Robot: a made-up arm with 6 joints. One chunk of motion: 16 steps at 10 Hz.
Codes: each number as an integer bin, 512 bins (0 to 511) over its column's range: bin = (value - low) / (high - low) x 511, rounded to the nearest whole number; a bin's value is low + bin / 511 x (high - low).
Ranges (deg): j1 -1.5..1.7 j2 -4..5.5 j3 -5.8..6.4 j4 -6.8..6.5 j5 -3.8..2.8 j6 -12..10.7
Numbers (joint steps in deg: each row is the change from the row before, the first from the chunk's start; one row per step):
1: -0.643 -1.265 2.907 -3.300 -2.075 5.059
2: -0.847 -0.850 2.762 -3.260 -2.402 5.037
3: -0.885 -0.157 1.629 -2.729 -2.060 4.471
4: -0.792 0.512 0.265 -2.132 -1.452 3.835
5: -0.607 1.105 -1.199 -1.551 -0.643 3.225
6: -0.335 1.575 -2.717 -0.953 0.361 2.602
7: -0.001 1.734 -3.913 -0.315 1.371 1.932
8: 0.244 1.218 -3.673 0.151 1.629 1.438
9: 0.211 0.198 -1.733 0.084 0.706 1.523
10: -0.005 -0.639 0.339 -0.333 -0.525 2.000
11: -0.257 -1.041 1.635 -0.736 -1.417 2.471
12: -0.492 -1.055 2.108 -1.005 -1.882 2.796
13: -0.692 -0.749 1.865 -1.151 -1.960 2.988
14: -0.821 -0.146 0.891 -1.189 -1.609 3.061
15: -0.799 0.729 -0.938 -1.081 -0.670 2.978
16: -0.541 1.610 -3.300 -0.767 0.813 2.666
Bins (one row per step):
1: 137 147 365 134 134 384
2: 104 169 359 136 108 384
3: 98 207 311 156 135 371
4: 113 243 254 179 182 356
5: 143 275 193 202 244 343
6: 186 300 129 225 322 329
7: 239 308 79 249 400 314
8: 278 281 89 267 420 303
9: 273 226 170 264 349 304
10: 239 181 257 248 254 315
11: 198 159 311 233 185 326
12: 161 158 331 223 148 333
13: 129 175 321 217 142 337
14: 108 207 280 216 170 339
15: 112 254 204 220 242 337
16: 153 302 105 232 357 330

